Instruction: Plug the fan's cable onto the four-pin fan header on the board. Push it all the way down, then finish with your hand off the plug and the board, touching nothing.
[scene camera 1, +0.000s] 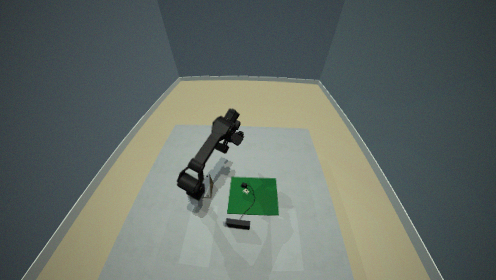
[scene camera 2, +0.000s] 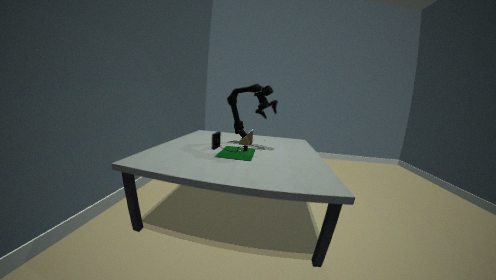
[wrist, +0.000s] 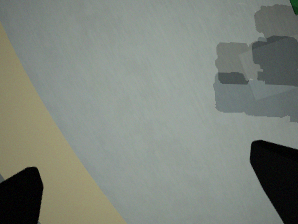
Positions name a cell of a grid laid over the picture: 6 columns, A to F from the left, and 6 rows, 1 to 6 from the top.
A green board (scene camera 1: D5): 92 cm from the lens.
